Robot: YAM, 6 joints.
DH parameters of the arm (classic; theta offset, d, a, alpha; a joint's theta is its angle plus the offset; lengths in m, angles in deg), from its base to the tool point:
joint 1: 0 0.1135 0.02 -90
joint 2: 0 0 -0.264 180
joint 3: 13.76 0 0.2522 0
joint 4: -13.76 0 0.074 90
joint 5: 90 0 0 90
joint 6: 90 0.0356 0 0
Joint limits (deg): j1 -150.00..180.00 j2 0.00..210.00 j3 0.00..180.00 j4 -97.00..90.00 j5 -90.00..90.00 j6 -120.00..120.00
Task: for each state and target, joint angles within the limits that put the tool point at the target. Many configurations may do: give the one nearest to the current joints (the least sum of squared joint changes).
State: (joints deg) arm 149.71 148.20 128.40 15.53 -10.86 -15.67
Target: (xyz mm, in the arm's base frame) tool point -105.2 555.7 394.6
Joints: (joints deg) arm 100.27 139.83 142.42 18.76 -7.13 -15.67
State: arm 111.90 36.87 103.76 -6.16 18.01 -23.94
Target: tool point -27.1 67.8 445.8
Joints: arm 119.07 30.31 63.20 -24.57 15.07 -23.94
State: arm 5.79 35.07 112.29 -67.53 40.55 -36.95
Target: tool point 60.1 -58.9 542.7
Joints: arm -25.81 57.08 107.97 -62.93 48.98 -36.95
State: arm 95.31 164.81 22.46 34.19 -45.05 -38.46
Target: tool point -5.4 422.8 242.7
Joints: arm 87.35 108.82 64.77 47.79 -44.54 -38.46
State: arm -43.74 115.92 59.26 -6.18 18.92 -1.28
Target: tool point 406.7 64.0 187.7
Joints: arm 10.18 107.90 69.49 -3.08 14.45 -1.28
